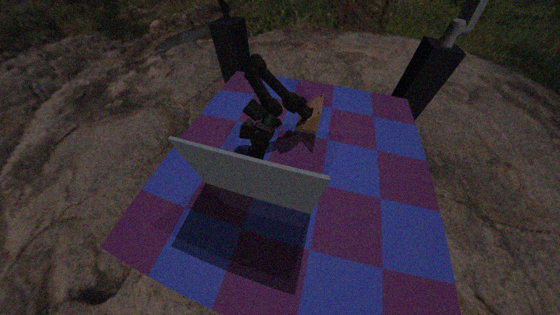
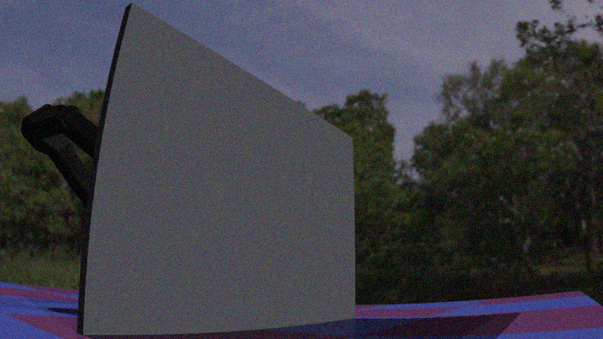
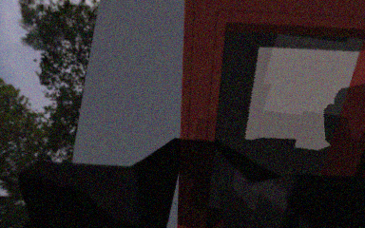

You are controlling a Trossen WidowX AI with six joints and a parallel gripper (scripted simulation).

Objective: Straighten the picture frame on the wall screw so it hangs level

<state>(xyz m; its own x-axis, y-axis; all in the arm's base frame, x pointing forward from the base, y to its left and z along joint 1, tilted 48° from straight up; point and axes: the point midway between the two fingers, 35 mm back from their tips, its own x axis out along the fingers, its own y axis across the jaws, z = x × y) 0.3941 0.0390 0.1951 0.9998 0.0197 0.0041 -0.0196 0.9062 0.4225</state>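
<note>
The picture frame is 1 cm ahead of my gripper tip, 2 cm to the right of it and 5 cm below it. Round my gripper tip: grey wall panel 2 cm ahead, 1 cm to the right, 7 cm below.
</note>
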